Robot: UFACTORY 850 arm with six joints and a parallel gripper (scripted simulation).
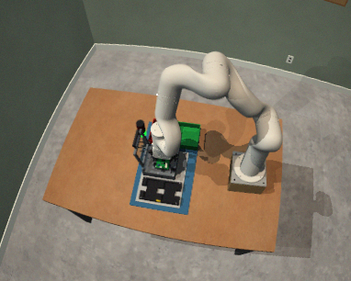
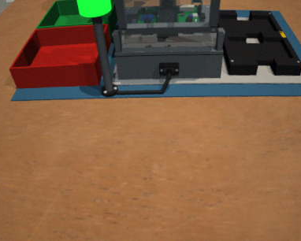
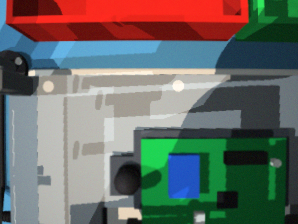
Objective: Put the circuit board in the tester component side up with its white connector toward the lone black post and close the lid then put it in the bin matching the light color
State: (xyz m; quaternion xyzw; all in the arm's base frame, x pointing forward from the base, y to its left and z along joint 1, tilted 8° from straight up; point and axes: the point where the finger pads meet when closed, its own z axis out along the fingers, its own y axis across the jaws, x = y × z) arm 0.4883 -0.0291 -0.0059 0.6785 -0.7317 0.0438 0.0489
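Now: hand 1 cm above the green circuit board. Round my hand: green bin: 19 cm to the right, 12 cm behind, 7 cm below; then lid: 12 cm ahead, 10 cm above, 1 cm to the right; then red bin: 20 cm to the right, 7 cm below, 3 cm ahead.
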